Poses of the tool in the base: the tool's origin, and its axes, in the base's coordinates. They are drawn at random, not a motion.
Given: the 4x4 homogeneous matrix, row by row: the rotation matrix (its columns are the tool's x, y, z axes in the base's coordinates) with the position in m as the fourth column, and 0 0 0 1 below. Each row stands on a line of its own.
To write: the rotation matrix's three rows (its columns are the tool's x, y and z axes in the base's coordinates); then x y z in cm. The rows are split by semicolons. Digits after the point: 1 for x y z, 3 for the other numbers.
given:
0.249, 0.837, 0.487, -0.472
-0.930, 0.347, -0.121, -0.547
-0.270, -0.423, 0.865, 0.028
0, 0, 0, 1
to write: 0.249, 0.837, 0.487; -0.930, 0.347, -0.121; -0.270, -0.423, 0.865; -47.2, -54.7, 2.8
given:
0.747, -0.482, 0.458, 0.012
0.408, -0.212, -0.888, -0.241
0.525, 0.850, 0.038, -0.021
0, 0, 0, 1
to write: 0.747, -0.482, 0.458; 0.408, -0.212, -0.888; 0.525, 0.850, 0.038; 1.2, -24.1, -2.1
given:
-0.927, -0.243, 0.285, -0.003
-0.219, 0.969, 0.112, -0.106
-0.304, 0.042, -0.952, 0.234
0, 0, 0, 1
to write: -0.927, -0.243, 0.285; -0.219, 0.969, 0.112; -0.304, 0.042, -0.952; -0.3, -10.6, 23.4
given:
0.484, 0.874, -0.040, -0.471
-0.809, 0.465, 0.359, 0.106
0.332, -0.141, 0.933, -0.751
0, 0, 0, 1
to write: 0.484, 0.874, -0.040; -0.809, 0.465, 0.359; 0.332, -0.141, 0.933; -47.1, 10.6, -75.1
